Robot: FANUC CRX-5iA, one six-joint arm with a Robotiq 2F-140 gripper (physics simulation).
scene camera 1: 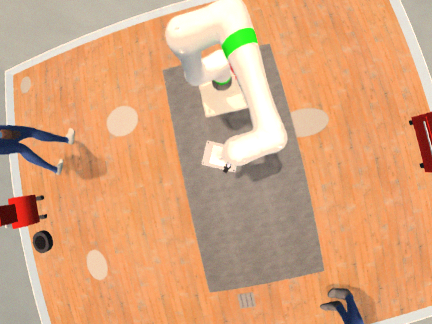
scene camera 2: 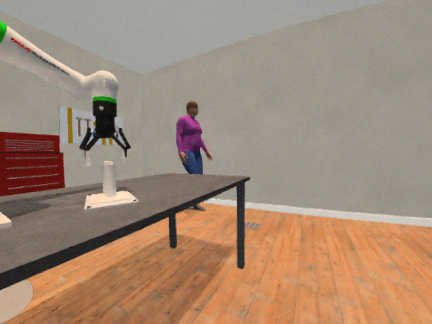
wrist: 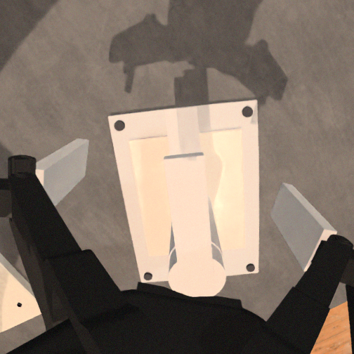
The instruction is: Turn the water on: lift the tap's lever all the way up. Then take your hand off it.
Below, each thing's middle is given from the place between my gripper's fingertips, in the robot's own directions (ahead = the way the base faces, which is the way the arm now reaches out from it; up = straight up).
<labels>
My hand is 4 cm past the base plate (wrist: 242, 114), 7 cm to the left of it and 13 cm above it.
</labels>
